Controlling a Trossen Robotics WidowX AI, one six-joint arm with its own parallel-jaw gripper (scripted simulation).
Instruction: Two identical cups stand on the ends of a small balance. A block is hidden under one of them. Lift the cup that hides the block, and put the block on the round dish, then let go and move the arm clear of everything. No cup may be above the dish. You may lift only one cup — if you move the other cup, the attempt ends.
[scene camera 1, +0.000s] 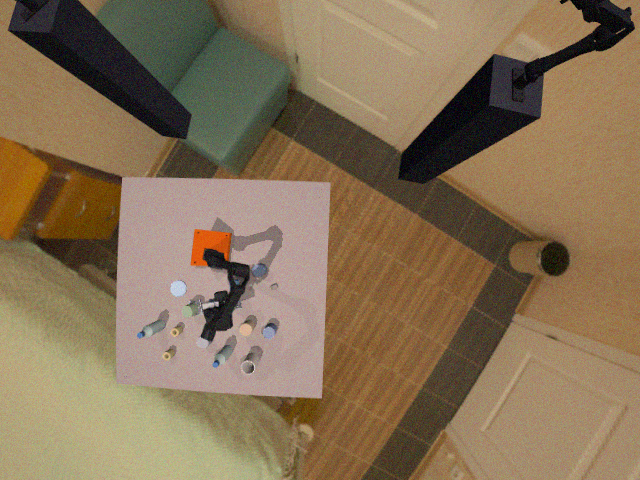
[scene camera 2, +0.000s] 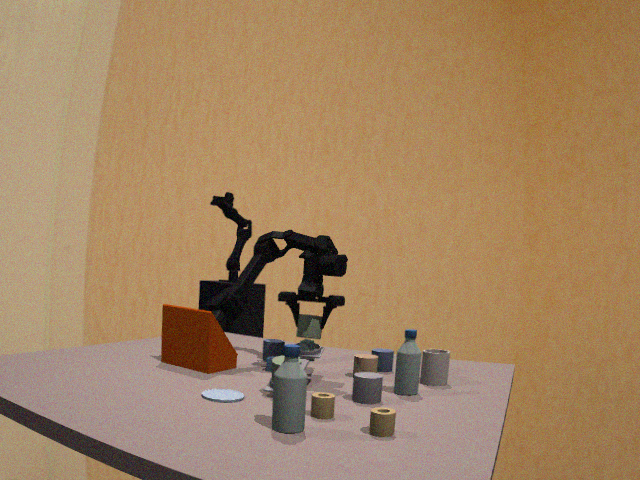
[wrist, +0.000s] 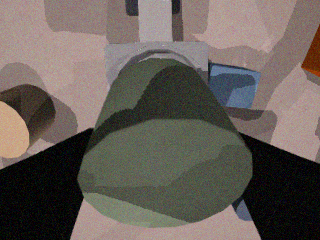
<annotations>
My gripper (scene camera 2: 309, 328) carries a green cup.
</annotations>
